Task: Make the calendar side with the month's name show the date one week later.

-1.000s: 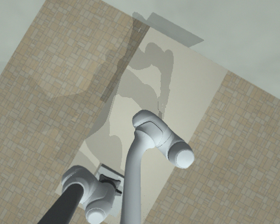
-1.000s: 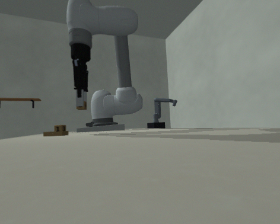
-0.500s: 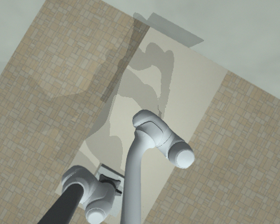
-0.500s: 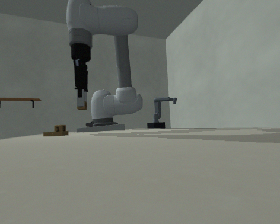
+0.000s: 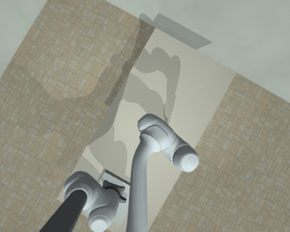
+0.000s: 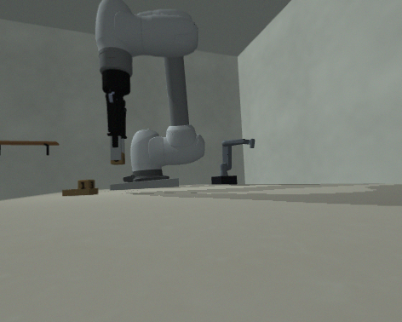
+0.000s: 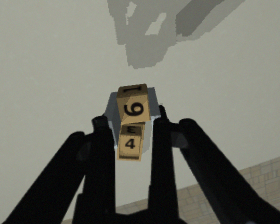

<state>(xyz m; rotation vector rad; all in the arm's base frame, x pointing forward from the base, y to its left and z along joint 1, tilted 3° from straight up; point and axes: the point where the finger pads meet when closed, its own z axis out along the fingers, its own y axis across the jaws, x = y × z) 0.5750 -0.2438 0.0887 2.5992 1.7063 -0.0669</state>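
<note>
Now: hand 110 mm above the tray, 90 mm to the left of it and 60 mm past it. From my hand the other things lie so: wooden cube: 30 mm below.
</note>
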